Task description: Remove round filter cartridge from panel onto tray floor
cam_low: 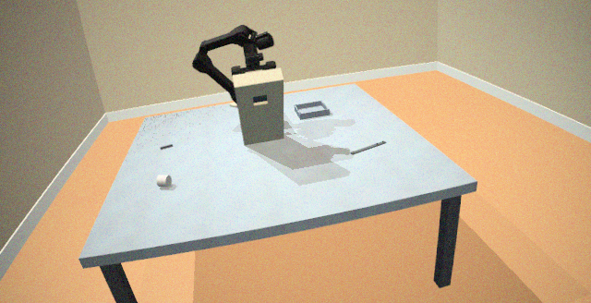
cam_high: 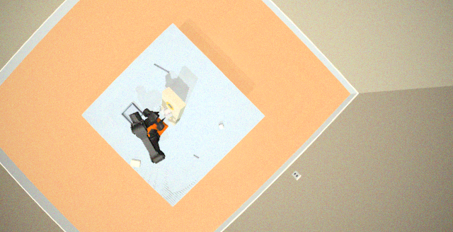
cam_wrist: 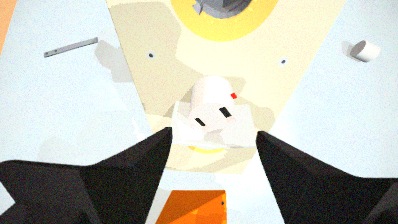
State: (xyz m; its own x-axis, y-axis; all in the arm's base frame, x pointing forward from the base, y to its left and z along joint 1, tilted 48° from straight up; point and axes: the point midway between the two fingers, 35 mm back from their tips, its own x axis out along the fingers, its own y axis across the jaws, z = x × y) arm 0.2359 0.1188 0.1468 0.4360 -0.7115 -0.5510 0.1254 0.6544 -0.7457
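The round white filter cartridge is 4 cm below my gripper tip and 3 cm ahead of it. Round my gripper tip: short dark strip 43 cm to the right, 25 cm below, 22 cm behind; tray 32 cm to the left, 25 cm below, 25 cm behind.
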